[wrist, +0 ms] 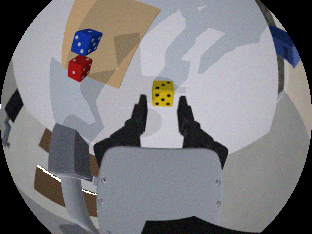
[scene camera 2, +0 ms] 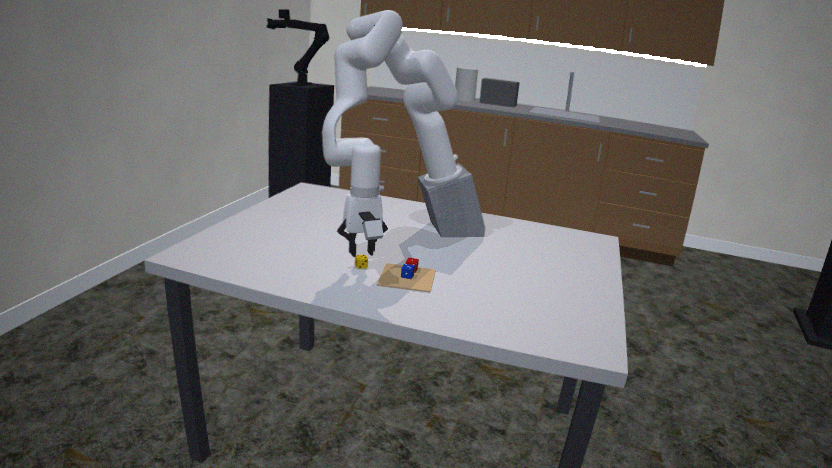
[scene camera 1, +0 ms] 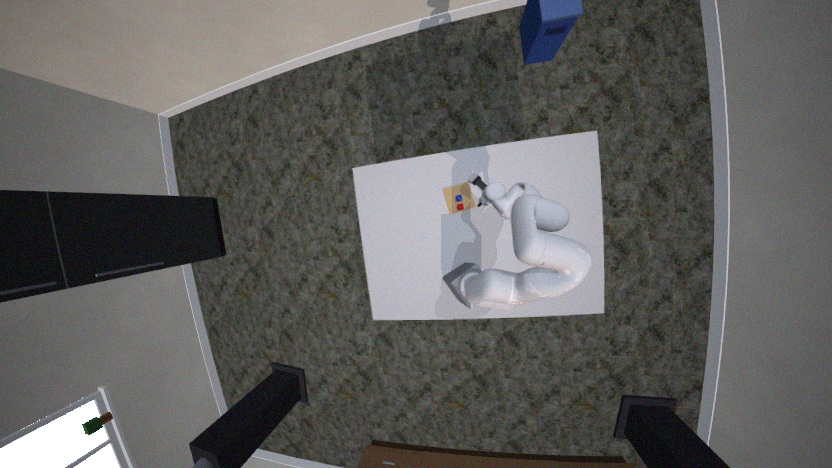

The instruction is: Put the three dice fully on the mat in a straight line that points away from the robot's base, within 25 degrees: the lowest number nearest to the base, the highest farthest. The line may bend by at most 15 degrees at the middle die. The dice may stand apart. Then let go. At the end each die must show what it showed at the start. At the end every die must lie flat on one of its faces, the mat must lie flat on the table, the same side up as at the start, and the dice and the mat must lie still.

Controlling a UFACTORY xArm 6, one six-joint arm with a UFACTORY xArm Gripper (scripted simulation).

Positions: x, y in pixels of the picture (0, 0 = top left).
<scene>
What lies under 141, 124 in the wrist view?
My gripper.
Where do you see a tan mat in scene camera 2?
At 422, 280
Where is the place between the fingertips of my gripper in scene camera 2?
361, 254
</scene>
